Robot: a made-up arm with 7 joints. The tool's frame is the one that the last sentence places.
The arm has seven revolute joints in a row. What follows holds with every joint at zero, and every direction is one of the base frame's.
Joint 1 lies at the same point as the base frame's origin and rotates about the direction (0.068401, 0.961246, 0.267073).
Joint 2 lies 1.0 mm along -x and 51.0 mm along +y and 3.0 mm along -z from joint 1 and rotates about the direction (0.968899, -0.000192, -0.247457).
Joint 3 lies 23.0 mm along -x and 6.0 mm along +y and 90.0 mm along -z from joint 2 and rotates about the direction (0.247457, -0.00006, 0.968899).
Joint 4 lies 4.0 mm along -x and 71.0 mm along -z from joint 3 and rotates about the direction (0.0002, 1, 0.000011).
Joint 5 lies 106.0 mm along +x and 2.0 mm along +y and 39.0 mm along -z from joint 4 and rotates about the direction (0.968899, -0.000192, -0.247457).
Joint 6 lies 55.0 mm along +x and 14.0 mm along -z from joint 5 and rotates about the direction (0.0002, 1, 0.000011).
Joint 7 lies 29.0 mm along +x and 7.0 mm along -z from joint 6 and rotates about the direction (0.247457, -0.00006, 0.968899).
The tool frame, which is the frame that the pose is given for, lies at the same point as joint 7; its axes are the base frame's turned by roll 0.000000, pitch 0.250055 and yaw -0.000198 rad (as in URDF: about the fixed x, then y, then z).
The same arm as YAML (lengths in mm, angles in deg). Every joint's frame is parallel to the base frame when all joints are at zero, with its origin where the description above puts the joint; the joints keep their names.
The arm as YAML. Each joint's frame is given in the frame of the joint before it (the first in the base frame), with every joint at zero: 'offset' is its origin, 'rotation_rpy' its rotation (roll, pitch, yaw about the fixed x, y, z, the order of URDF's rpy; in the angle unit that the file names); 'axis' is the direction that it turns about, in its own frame. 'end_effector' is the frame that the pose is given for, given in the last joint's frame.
length_unit: mm
angle_unit: deg
chain:
  - id: joint 1
    offset: [0.0, 0.0, 0.0]
    rotation_rpy: [0.0, 0.0, 0.0]
    axis: [0.068403, 0.961235, 0.26711]
  - id: joint 2
    offset: [-1.0, 51.0, -3.0]
    rotation_rpy: [0.0, 0.0, 0.0]
    axis: [0.968889, -0.0002, -0.247497]
  - id: joint 3
    offset: [-23.0, 6.0, -90.0]
    rotation_rpy: [0.0, 0.0, 0.0]
    axis: [0.247497, -0.0001, 0.968889]
  - id: joint 4
    offset: [-4.0, 0.0, -71.0]
    rotation_rpy: [0.0, 0.0, 0.0]
    axis: [0.0002, 1.0, 0.0]
  - id: joint 5
    offset: [106.0, 2.0, -39.0]
    rotation_rpy: [0.0, 0.0, 0.0]
    axis: [0.968889, -0.0002, -0.247497]
  - id: joint 6
    offset: [55.0, 0.0, -14.0]
    rotation_rpy: [0.0, 0.0, 0.0]
    axis: [0.0002, 1.0, 0.0]
  - id: joint 7
    offset: [29.0, 0.0, -7.0]
    rotation_rpy: [0.0, 0.0, 0.0]
    axis: [0.247497, -0.0001, 0.968889]
end_effector:
  offset: [0.0, 0.0, 0.0]
  rotation_rpy: [0.0, 14.33, -0.01]

